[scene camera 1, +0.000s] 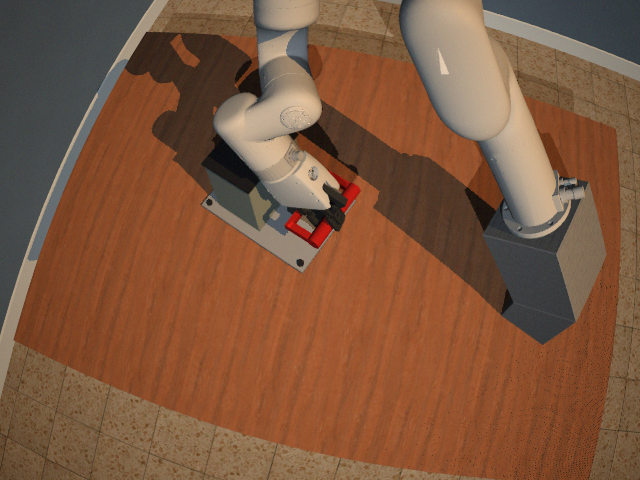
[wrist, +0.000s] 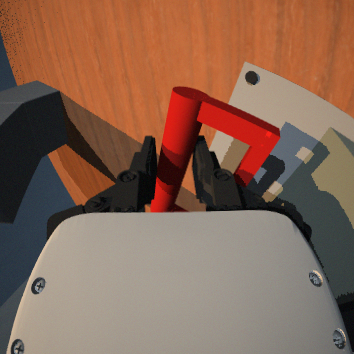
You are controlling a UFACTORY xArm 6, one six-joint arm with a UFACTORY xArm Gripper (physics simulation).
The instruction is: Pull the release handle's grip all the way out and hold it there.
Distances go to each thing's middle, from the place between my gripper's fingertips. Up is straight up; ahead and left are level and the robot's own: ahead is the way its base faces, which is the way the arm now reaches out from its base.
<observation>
The grey base plate [scene camera 1: 274,237] is 11 cm ahead of my hand, 10 cm below it and 8 cm to the right of it.
</observation>
